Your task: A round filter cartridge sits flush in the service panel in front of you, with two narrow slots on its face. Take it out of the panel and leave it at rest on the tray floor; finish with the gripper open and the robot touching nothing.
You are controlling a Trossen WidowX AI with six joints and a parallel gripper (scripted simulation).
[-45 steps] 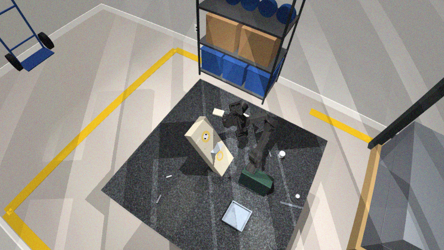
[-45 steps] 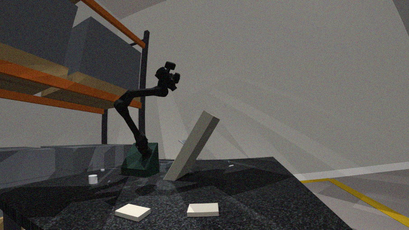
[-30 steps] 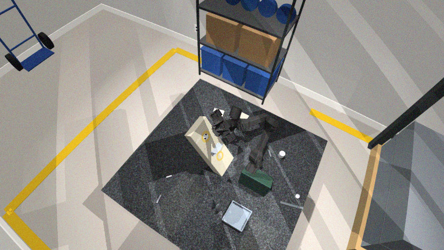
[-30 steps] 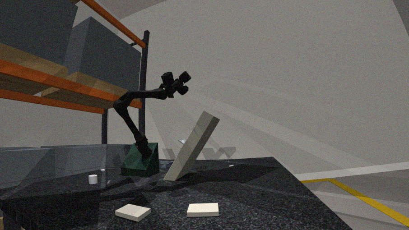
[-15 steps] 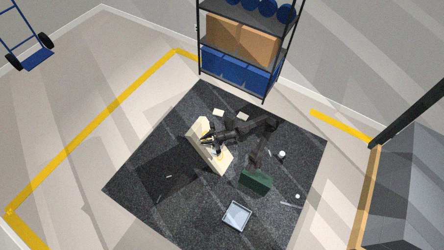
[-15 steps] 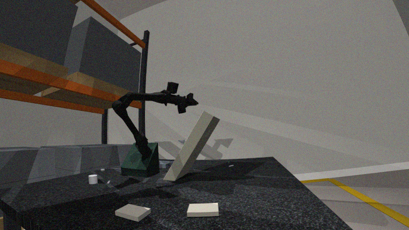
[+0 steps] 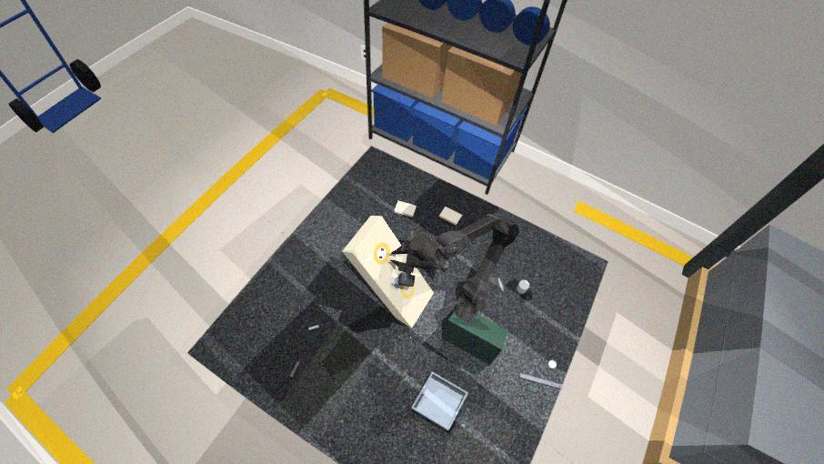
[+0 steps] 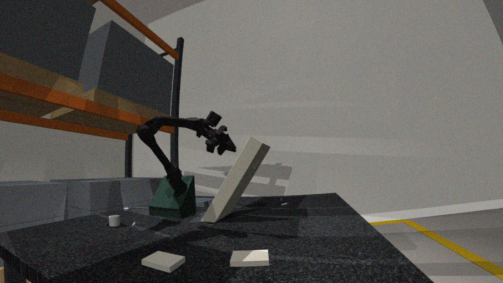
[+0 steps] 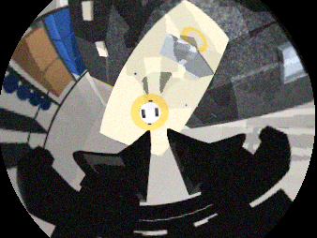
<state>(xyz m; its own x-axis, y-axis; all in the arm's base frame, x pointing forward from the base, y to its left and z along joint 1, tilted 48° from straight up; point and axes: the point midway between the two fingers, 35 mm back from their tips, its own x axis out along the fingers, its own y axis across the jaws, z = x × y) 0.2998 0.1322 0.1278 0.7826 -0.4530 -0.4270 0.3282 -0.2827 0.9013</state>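
Right now the round filter cartridge is 6 cm ahead of my gripper tip, 2 cm to the right of it and 5 cm below it. Round my gripper tip: tray: 36 cm behind, 29 cm to the left, 31 cm below.
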